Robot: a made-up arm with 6 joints. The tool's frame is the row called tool.
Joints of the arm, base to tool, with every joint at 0 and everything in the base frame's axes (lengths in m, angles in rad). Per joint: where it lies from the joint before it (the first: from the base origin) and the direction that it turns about. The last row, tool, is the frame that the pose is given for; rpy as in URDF.
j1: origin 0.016 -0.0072 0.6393 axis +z
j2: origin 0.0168 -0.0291 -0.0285 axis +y
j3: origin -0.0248 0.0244 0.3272 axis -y
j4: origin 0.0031 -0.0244 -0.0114 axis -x
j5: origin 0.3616 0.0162 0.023 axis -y
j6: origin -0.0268 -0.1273 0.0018 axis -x
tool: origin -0.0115 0.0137 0.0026 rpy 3.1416 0 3.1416
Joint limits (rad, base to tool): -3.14..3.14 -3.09..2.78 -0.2..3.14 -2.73..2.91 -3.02..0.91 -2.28..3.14
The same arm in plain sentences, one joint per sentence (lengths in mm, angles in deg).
The arm has six revolute joints in a row. What follows holds with every joint at zero, and every direction is one of the base frame's. Joint 1 is mounted 16.0 mm along +x and 7.2 mm along -y and 639.3 mm along +z from the base frame's origin and turns about +z, from -179.91 to 179.91 deg. Joint 2 is mounted 16.8 mm along +x and 29.1 mm along -y and 28.5 mm along -z from joint 1 and turns about +y, from -177.04 to 159.28 deg. Joint 3 is mounted 24.8 mm along -x and 24.4 mm along +y and 327.2 mm along +z from joint 2 and turns about -y, from -11.46 to 179.91 deg. Joint 4 is mounted 3.1 mm along +x and 24.4 mm along -y and 11.4 mm along -z from joint 3 and turns about -x, from -156.42 to 166.73 deg. Joint 5 is mounted 361.6 mm along +x and 16.2 mm along +y and 23.0 mm along +z from joint 4 and turns about -y, from -173.03 to 52.14 deg. Joint 6 is mounted 26.8 mm along -x and 127.3 mm along -y and 1.8 mm along +z from joint 5 and turns about -x, from -130.63 to 179.91 deg. The tool frame, which is the frame that the pose is given for, is mounted 11.5 mm along -x and 13.7 mm along +y and 2.6 mm along +z from joint 6; its axes are the base frame's turned by roll -180.00, pitch 0.00 and yaw -180.00 deg (as in URDF: about the fixed x, then y, then z).
